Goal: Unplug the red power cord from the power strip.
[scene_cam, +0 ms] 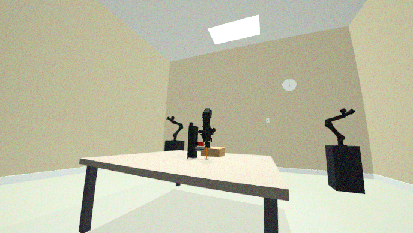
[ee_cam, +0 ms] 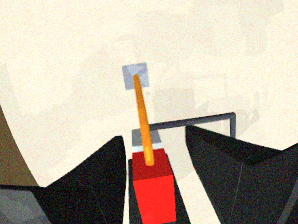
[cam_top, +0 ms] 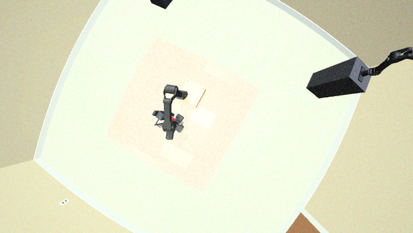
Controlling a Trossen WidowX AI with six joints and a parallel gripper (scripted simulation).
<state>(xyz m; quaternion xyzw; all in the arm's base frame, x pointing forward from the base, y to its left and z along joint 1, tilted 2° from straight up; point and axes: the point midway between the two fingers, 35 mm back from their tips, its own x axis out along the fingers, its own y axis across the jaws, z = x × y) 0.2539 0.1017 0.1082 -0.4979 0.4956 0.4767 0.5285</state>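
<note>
My gripper tip is 7 cm to the left of the red plug and 1 cm above it.
</note>
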